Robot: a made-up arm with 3 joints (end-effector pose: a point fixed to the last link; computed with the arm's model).
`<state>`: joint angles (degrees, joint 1 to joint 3).
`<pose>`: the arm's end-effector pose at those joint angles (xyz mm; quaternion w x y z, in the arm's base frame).
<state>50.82 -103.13 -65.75</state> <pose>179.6 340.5 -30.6 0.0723 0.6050 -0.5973 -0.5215</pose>
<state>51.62 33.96 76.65</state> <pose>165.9 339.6 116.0 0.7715 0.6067 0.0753 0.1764</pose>
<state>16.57 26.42 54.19</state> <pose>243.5 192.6 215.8 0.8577 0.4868 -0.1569 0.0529</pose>
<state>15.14 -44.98 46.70</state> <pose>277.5 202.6 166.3 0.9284 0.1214 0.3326 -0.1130</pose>
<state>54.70 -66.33 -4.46</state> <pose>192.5 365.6 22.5 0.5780 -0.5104 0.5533 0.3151</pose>
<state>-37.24 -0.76 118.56</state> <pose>200.6 -33.7 297.9 0.3101 0.8336 -0.3843 -0.2477</pose>
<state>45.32 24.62 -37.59</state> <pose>208.7 313.1 185.2 0.8653 -0.3365 -0.0659 0.3656</pose>
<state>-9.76 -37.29 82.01</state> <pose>269.3 92.8 222.7 0.7761 0.5223 0.0778 -0.3447</pose>
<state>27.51 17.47 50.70</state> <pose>239.3 245.8 183.6 0.9113 0.4004 -0.0268 0.0923</pose>
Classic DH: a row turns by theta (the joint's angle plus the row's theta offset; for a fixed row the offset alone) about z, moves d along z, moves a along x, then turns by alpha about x. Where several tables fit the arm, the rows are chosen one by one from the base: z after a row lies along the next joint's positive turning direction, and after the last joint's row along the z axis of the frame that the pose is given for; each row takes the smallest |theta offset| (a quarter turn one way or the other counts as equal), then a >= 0, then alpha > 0; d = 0 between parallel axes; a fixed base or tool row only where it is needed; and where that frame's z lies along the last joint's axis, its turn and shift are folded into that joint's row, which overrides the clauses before.
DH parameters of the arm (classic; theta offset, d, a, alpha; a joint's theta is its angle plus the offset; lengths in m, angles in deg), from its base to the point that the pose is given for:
base (fixed): 45.33 -0.0379 0.0538 -33.99
joint 1: -33.67 0.1925 0.264 124
joint 2: 58.73 0.0423 0.0817 62.27
joint 3: -87.84 0.0386 -0.0364 -103.71
tool (fixed): -80.4 -0.0018 0 0

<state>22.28 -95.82 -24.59</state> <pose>284.6 236.3 86.0 0.4552 -0.4603 0.7069 0.2851</pose>
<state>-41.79 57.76 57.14</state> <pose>108.1 -65.4 282.3 0.4894 0.4872 -0.7134 -0.1193</pose>
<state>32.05 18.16 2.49</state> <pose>239.6 254.0 197.4 0.9749 -0.0078 -0.0259 0.2210</pose>
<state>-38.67 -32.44 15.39</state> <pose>195.2 -85.9 281.3 0.9305 0.2281 0.0993 -0.2689</pose>
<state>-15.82 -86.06 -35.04</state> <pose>307.2 45.6 196.8 0.6830 -0.2705 0.6405 0.2240</pose>
